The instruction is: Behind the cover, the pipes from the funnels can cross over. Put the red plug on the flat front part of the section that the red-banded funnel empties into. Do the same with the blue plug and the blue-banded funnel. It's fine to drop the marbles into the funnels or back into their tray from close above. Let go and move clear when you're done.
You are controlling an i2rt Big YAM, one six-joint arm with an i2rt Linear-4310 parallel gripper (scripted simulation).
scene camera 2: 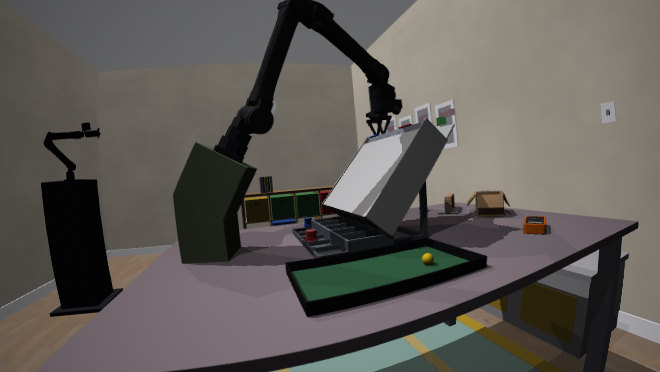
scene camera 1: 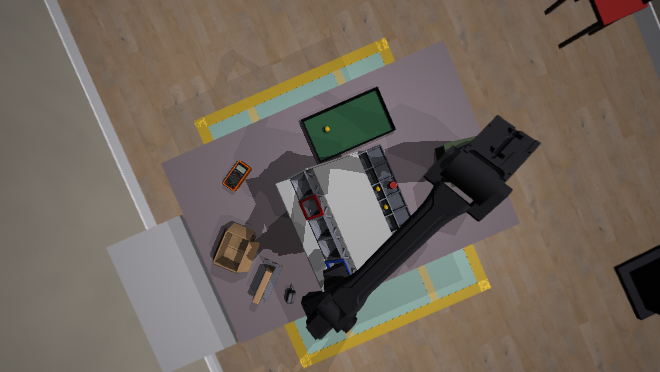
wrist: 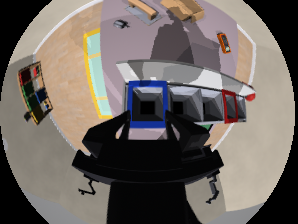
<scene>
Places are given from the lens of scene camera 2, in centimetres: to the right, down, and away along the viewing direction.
green tray (scene camera 2: 364, 274): 7, 18, 53
cardboard box (scene camera 2: 487, 205): 61, 8, 95
grey cover (scene camera 2: 359, 186): 9, 0, 84
The marked spots on the green tray and the cardboard box are 69 cm apart.
</scene>
